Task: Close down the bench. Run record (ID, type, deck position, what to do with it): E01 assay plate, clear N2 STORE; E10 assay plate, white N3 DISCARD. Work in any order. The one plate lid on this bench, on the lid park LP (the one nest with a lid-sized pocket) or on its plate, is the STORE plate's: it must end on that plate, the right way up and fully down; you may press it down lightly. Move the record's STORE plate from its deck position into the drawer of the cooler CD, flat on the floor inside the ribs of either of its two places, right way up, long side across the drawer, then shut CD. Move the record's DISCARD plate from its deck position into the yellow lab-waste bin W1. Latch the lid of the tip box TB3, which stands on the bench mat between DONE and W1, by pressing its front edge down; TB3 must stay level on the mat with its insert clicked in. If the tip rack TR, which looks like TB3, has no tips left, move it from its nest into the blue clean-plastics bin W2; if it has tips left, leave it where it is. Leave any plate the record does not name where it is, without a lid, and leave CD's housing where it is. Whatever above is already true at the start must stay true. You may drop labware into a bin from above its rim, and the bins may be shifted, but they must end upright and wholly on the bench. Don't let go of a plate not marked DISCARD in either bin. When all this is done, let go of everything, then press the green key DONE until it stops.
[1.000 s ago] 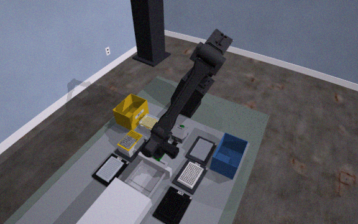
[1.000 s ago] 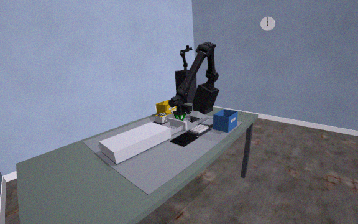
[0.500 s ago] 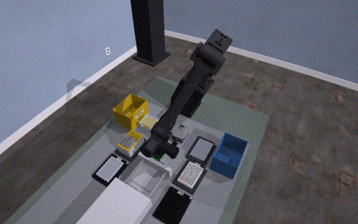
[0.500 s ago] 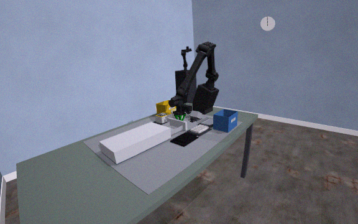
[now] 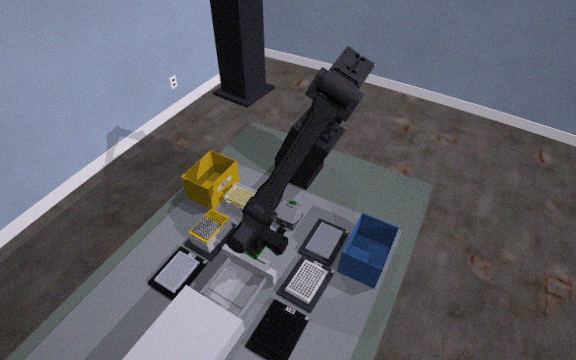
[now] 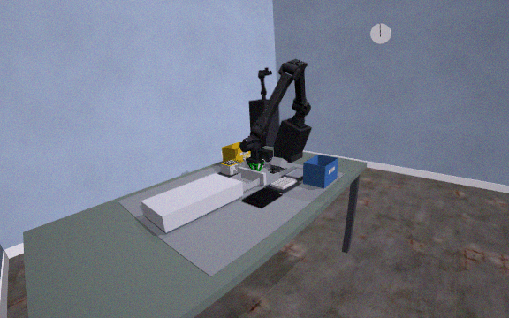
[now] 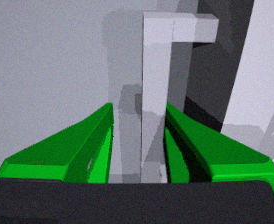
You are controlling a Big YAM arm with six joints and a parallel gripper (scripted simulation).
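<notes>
Now: the plate lid 19 cm behind my hand, 15 cm to the left of it and 2 cm below it. From my hand the other things lie so: tip rack TR 20 cm to the right, 1 cm ahead, 1 cm above; then white assay plate 18 cm to the left, 2 cm below, 2 cm behind; then cooler drawer 16 cm ahead, 2 cm below, 1 cm to the left.
</notes>
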